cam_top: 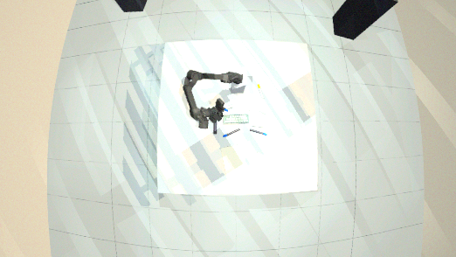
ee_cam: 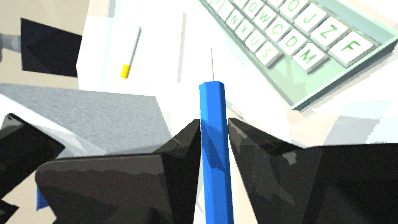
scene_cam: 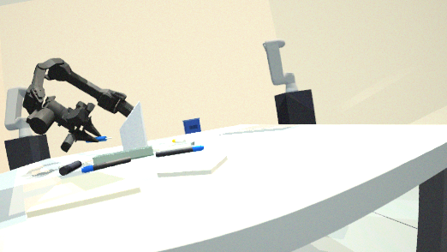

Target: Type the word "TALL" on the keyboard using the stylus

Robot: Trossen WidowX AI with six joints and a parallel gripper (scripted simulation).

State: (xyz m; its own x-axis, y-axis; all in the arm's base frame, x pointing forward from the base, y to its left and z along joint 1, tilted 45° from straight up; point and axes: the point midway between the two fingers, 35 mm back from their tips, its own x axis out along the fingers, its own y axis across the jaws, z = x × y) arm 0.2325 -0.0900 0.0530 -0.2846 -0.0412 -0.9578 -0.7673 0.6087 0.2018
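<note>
Right now my gripper tip is 10 mm to the right of the blue stylus and 10 mm short of it. Also, from my gripper tip: flat pad (180 mm to the left, 100 mm behind, 70 mm below); then black marker (130 mm ahead, 60 mm to the right, 60 mm below); then yellow-tipped stick (260 mm to the left, 210 mm behind, 70 mm below).
</note>
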